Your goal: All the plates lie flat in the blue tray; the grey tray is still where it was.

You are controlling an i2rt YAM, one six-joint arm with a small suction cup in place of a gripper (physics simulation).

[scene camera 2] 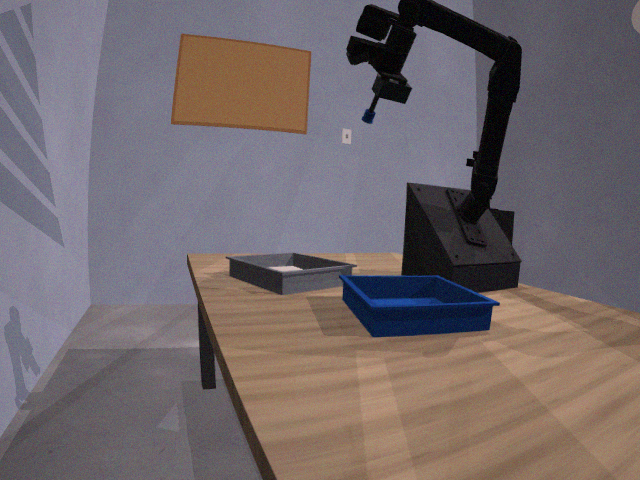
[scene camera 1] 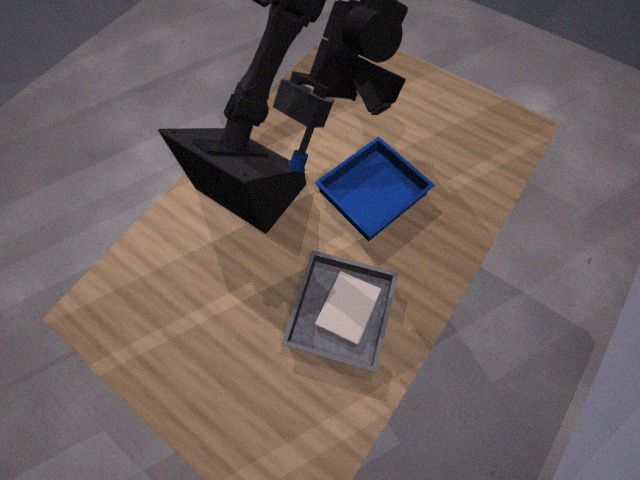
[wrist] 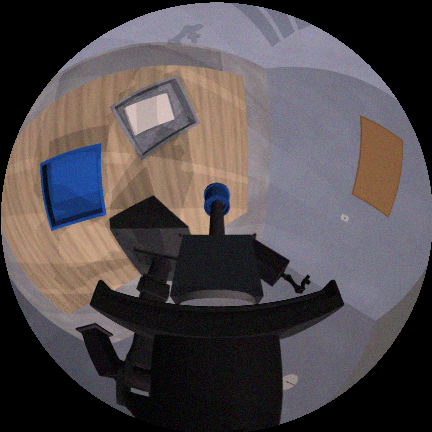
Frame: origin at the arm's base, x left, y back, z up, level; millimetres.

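Where they show: hand, its tool point: (scene camera 2: 367, 120) (scene camera 1: 296, 167) (wrist: 216, 194); arm's base, origin of its link: (scene camera 2: 465, 217) (scene camera 1: 232, 150) (wrist: 162, 260).
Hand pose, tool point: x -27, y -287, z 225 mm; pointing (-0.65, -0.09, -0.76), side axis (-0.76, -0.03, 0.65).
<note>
Things, the pixels of their top centre, and the offset from my tool point. Level surfaces: height alone.
- grey tray, centre of its top: (scene camera 1: 341, 307) (scene camera 2: 289, 260) (wrist: 157, 111) dx -58, dy -165, dz -355 mm
- blue tray, centre of its top: (scene camera 2: 412, 288) (scene camera 1: 374, 183) (wrist: 68, 188) dx +263, dy +3, dz -355 mm
- wooden table, height of its surface: dz -405 mm
A pale, flat rectangular plate (scene camera 1: 348, 307) (scene camera 2: 286, 268) (wrist: 150, 113) lies inside the grey tray (scene camera 1: 323, 279) (scene camera 2: 315, 281) (wrist: 181, 107); I cannot tell whether it is one plate or several stacked. The blue tray (scene camera 1: 369, 206) (scene camera 2: 429, 317) (wrist: 77, 182) stands apart from the grey tray on the table, and no plate shows in it. My gripper, a small blue suction cup (scene camera 1: 298, 161) (scene camera 2: 368, 116) (wrist: 217, 194), hangs high above the table with nothing on it. It is clear of both trays.
The black wedge-shaped arm base (scene camera 1: 248, 180) (scene camera 2: 444, 237) (wrist: 150, 220) stands on the wooden table (scene camera 1: 170, 289) (scene camera 2: 320, 377) (wrist: 215, 135), near both trays. A brown board (scene camera 2: 240, 85) (wrist: 378, 165) hangs on the wall.
</note>
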